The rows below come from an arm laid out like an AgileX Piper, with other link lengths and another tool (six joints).
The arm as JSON. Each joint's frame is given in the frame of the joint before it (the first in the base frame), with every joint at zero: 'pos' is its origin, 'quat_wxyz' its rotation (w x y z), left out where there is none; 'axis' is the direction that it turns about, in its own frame. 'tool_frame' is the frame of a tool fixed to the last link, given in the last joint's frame.
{
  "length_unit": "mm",
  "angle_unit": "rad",
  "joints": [
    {
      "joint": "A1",
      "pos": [
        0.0,
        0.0,
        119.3
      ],
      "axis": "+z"
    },
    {
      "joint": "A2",
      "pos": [
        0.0,
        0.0,
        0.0
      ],
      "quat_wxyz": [
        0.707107,
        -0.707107,
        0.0,
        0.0
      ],
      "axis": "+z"
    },
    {
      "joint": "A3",
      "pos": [
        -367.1,
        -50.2,
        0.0
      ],
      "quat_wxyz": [
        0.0,
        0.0,
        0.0,
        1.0
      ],
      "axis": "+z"
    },
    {
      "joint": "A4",
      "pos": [
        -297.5,
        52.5,
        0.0
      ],
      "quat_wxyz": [
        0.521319,
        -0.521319,
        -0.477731,
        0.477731
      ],
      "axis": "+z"
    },
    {
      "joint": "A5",
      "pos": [
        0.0,
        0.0,
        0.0
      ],
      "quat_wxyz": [
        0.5,
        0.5,
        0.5,
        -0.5
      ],
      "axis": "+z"
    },
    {
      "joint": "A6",
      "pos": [
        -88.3,
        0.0,
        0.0
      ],
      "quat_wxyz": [
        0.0,
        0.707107,
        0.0,
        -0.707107
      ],
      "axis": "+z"
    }
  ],
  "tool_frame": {
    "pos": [
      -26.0,
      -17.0,
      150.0
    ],
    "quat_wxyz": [
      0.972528,
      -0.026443,
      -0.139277,
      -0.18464
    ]
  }
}
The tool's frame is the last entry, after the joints.
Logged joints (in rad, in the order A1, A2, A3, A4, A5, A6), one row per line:
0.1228, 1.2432, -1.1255, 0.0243, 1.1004, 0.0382
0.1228, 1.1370, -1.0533, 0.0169, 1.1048, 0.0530
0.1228, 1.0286, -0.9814, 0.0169, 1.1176, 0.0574
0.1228, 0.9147, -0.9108, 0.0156, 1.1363, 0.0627
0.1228, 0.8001, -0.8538, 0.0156, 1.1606, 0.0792
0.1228, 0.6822, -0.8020, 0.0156, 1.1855, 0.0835
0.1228, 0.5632, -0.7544, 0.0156, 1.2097, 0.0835
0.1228, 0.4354, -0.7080, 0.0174, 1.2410, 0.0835
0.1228, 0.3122, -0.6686, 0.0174, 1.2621, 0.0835
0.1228, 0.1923, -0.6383, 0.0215, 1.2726, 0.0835
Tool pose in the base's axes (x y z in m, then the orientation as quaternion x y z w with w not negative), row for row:
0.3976, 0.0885, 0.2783, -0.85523, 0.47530, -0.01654, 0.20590
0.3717, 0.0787, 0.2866, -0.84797, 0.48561, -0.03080, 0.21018
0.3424, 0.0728, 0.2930, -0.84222, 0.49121, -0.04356, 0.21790
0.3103, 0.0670, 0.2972, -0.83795, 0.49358, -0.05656, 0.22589
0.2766, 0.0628, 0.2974, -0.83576, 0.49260, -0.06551, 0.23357
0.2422, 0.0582, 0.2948, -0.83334, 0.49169, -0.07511, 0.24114
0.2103, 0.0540, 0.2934, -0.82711, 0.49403, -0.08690, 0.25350
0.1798, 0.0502, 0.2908, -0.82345, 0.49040, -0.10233, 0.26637
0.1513, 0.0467, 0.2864, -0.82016, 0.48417, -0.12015, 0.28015
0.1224, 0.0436, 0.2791, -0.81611, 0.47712, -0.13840, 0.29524
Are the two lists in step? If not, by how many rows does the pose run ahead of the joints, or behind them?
The pose runs 2 rows behind the joints: the pose in row i belongs to the joints in row i - 2.
